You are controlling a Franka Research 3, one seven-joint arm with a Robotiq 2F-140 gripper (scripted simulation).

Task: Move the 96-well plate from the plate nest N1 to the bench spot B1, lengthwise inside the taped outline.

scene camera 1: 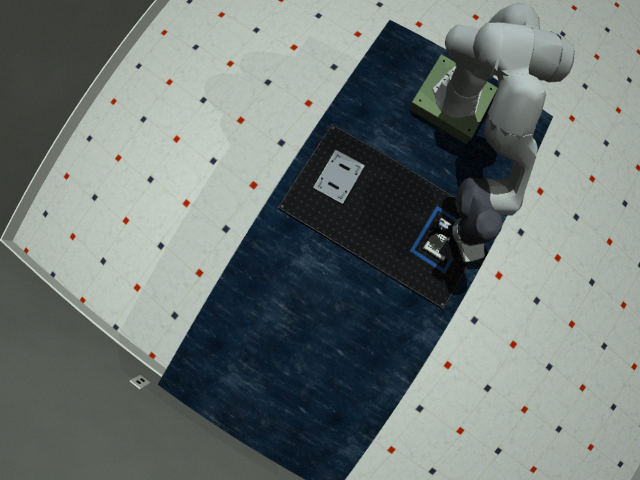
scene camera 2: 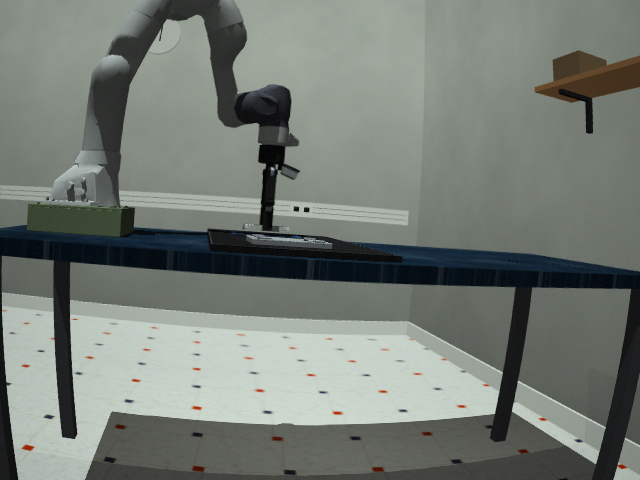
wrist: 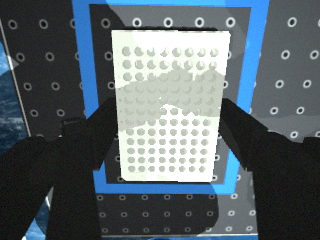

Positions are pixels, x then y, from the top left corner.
Labels:
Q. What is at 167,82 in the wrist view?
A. A white 96-well plate.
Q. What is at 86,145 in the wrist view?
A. My gripper.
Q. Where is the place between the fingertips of my gripper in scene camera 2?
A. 265,229

